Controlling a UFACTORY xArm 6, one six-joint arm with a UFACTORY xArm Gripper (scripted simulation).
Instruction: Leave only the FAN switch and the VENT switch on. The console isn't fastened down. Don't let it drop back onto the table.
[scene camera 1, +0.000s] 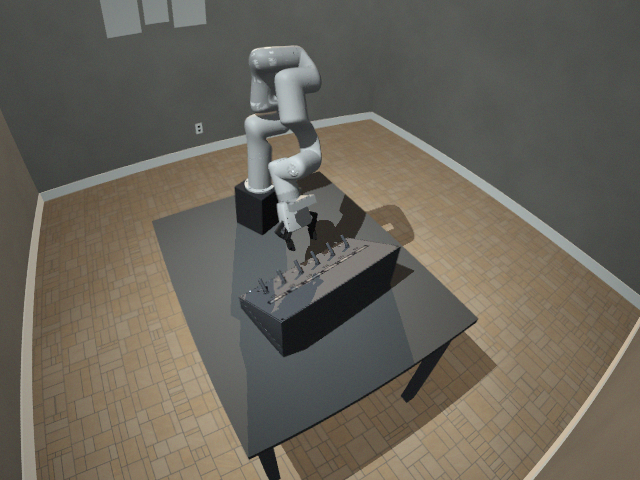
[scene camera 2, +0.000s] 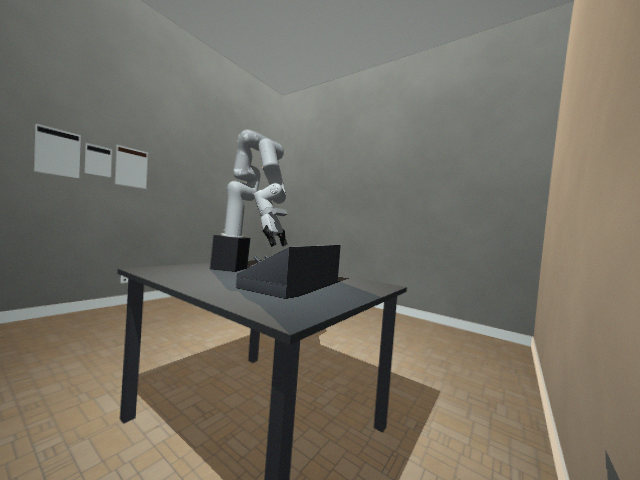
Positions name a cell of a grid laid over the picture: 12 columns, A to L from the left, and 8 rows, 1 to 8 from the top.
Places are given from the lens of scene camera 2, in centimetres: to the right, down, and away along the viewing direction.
dark wedge-shaped console (scene camera 2: F5): -10, 12, 103
